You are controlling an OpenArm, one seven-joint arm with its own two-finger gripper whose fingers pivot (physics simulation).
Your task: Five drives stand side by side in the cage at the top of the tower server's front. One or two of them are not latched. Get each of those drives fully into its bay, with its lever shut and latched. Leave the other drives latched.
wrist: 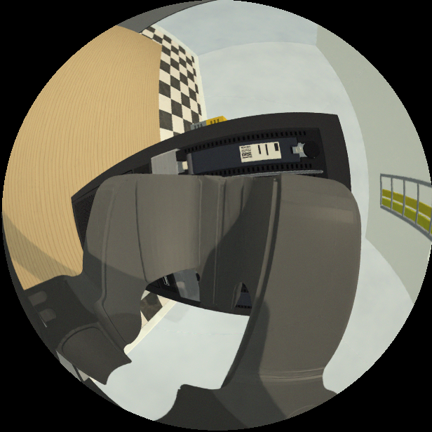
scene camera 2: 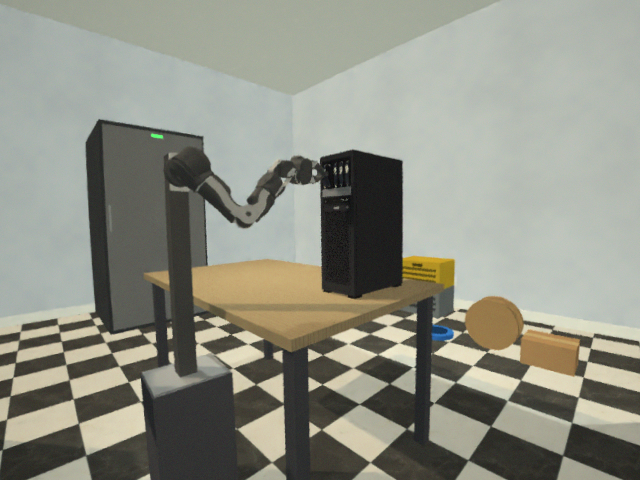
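The black tower server (scene camera 2: 377, 222) (wrist: 339, 150) stands upright on the table, with the drive cage (scene camera 2: 341, 174) at the top of its front. In the wrist view, one end drive (wrist: 215, 157), with a white label, lies along its bay with its lever flat along its front and its end at the round black latch (wrist: 311, 149). My gripper (scene camera 2: 324, 174) (wrist: 228, 245) is shut, its fingers together right at the cage front. They hide most of the other drives and their levers, so their latching cannot be told. Contact with a drive is hidden.
The wooden table (scene camera 2: 248, 289) (wrist: 90, 100) bears the server. A grey cabinet (scene camera 2: 149, 222) stands behind the arm at the left. On the floor to the right are a yellow crate (scene camera 2: 439, 268), a blue ring (scene camera 2: 447, 333), a round brown object (scene camera 2: 491, 322) and a brown box (scene camera 2: 549, 352).
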